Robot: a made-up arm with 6 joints.
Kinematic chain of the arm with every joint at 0, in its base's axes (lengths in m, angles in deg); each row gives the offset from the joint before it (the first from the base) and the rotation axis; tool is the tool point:
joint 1: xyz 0 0 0.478 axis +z
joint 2: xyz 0 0 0 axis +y
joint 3: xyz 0 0 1.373 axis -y
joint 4: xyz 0 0 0 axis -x
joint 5: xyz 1.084 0 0 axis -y
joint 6: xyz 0 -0.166 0 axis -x
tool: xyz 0 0 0
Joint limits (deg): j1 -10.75..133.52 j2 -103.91..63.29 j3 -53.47..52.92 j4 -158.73..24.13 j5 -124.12..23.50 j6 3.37..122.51
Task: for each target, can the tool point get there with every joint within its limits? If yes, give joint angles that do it. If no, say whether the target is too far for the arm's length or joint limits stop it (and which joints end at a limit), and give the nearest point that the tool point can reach.
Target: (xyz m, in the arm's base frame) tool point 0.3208 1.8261 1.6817
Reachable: yes | joints 76.21 33.71 42.78 -138.17 -20.03 55.73
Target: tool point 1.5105 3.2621 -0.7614
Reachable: no: too far | nearest point 0.8780 1.8961 0.4186 | short by 1.913 m
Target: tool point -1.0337 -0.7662 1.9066
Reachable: yes | joints 41.87 -75.68 17.81 -135.98 -81.83 35.61
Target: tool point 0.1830 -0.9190 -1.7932
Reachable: no: joint limits stop it (at a limit: joint 1, joint 2) | nearest point 0.8651 -0.3332 0.0577 | short by 2.058 m
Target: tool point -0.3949 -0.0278 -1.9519
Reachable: no: joint limits stop it (at a limit: joint 1, joint 2) | nearest point -0.6911 0.5764 0.0554 | short by 2.117 m
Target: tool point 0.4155 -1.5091 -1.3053
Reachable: no: joint limits stop it (at a limit: joint 1, joint 2) | nearest point 0.9416 -0.3477 0.0373 | short by 1.851 m
